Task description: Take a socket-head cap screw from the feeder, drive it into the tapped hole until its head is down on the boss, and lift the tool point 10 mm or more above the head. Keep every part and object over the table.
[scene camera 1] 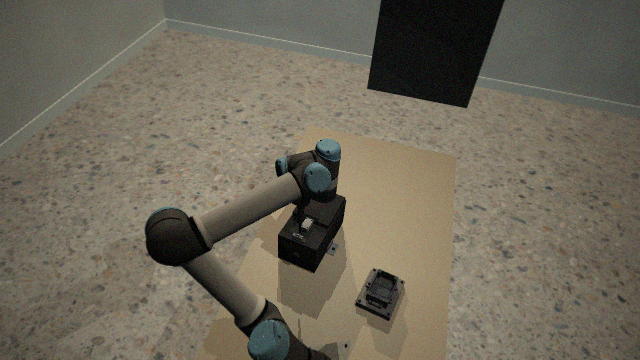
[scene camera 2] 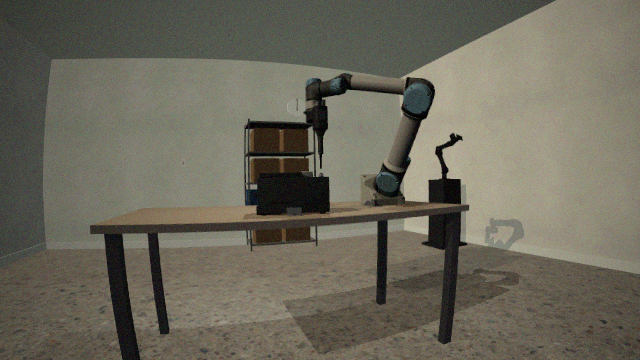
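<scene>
The black screw feeder (scene camera 1: pixel 297 252) (scene camera 2: pixel 292 196) stands on the table, with a small light block (scene camera 1: pixel 307 224) on its top. My screwdriver (scene camera 1: pixel 300 228) (scene camera 2: pixel 321 166) points straight down over the feeder's top; in the scene camera 2 view its tip is a little above the feeder, with a small gap. Whether a screw is on the tip is too small to tell. A dark grey part (scene camera 1: pixel 382 286) with a raised, open-topped housing sits on a plate to the right of the feeder in the scene camera 1 view. The tapped hole and any loose screw cannot be made out.
The wooden table (scene camera 1: pixel 400 200) (scene camera 2: pixel 175 217) carries the feeder, the part and the arm's base (scene camera 2: pixel 389 199). A small bracket (scene camera 1: pixel 333 248) shows beside the feeder. A shelf rack (scene camera 2: pixel 246 165) with boxes and a black pedestal (scene camera 2: pixel 436 210) with a small arm stand behind the table.
</scene>
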